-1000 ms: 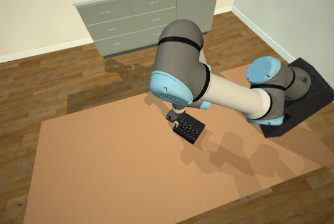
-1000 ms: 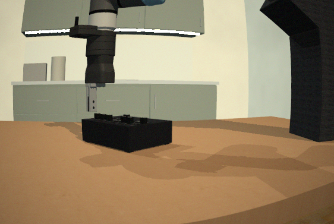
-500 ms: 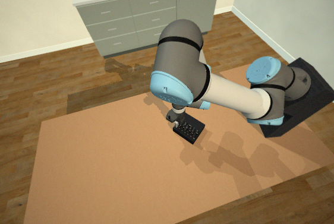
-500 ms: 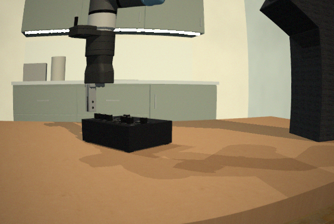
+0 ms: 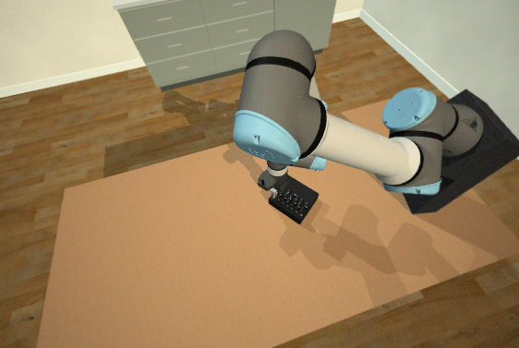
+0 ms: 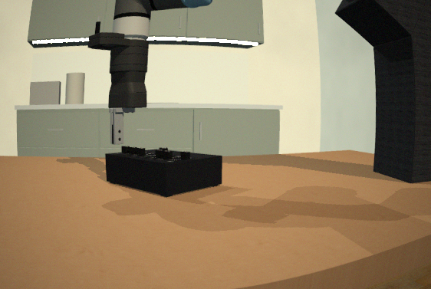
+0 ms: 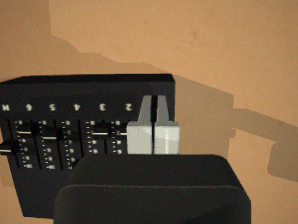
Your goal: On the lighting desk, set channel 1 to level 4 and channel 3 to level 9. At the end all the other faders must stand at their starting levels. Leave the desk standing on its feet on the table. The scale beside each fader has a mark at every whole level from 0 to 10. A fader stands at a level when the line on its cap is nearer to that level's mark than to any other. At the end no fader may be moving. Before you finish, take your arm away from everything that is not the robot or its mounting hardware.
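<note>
My hand is 20 mm past the channel 1 cap, 10 mm to the left of it and 30 mm above it. The rest, counted from my hand: channel 2 cap: 30 mm behind, 10 mm to the left, 30 mm below; channel 3 cap: 40 mm behind, 30 mm to the left, 30 mm below; channel 4 cap: 80 mm behind, 40 mm to the left, 30 mm below.
</note>
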